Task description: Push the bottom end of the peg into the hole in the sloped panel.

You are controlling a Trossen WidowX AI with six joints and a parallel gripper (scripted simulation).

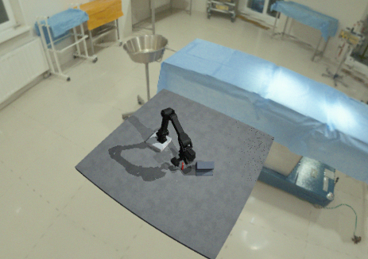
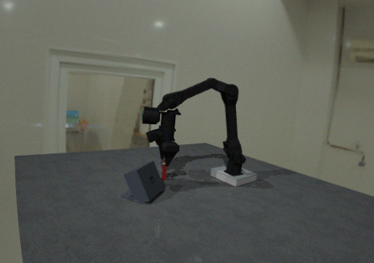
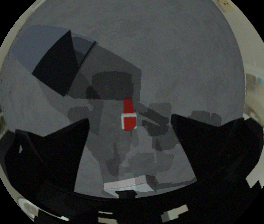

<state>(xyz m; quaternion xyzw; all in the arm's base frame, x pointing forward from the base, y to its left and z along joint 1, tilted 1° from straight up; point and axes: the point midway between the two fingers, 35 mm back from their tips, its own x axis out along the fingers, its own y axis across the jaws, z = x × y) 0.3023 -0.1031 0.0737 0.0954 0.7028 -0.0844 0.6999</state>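
My gripper tip is now 20 mm above the thin red peg. Also, from my gripper tip: dark panel 130 mm ahead, 110 mm to the left, 30 mm below.
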